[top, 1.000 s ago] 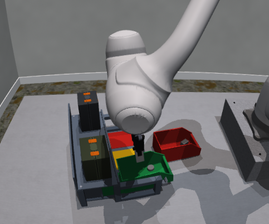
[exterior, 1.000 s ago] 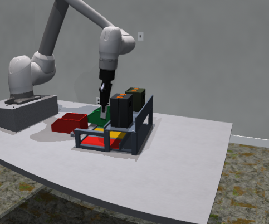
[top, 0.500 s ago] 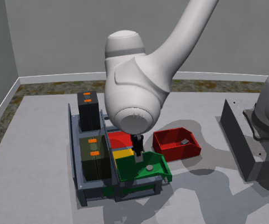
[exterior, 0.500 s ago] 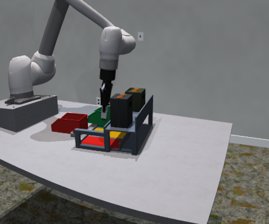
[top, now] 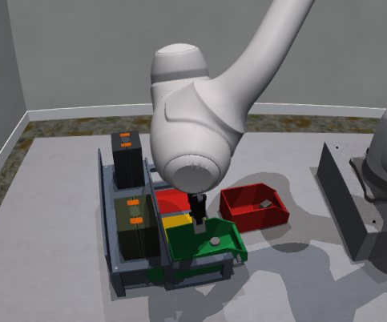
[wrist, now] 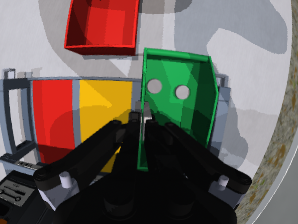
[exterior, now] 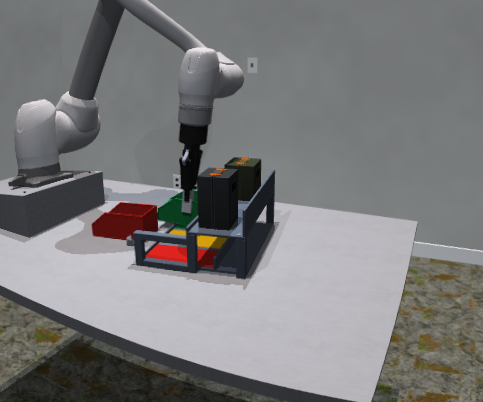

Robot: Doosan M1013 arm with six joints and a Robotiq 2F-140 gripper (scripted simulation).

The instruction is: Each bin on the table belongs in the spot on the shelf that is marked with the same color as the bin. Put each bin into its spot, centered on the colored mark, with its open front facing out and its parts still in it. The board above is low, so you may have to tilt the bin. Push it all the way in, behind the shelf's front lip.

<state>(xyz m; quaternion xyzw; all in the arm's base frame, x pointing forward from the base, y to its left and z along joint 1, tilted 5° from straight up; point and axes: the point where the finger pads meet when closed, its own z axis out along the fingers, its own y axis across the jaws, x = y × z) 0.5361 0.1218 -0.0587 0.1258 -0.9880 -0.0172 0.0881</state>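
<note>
Right now the green bin is 20 mm behind my hand, 50 mm to the left of it and 40 mm below it. The rest, counted from my hand: red bin 150 mm behind, 110 mm to the right, 50 mm below.
</note>
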